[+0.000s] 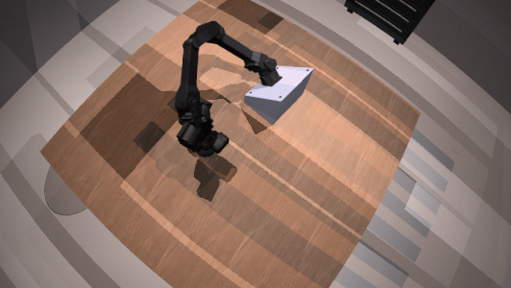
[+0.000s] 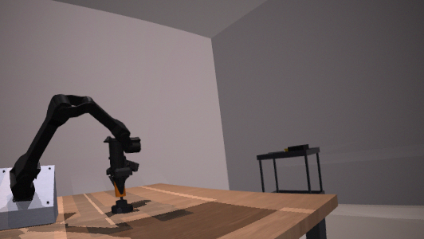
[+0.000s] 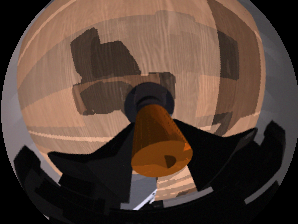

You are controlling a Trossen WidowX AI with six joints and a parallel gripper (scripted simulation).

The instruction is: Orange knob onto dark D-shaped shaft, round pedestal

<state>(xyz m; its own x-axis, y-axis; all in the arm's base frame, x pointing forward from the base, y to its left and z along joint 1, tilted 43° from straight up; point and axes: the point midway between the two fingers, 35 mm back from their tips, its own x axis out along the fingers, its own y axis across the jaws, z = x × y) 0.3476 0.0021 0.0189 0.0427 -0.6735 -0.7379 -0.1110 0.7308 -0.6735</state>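
My gripper tip is now 20 mm below the orange knob. From my gripper tip the other things lie so: round pedestal: 40 mm below.
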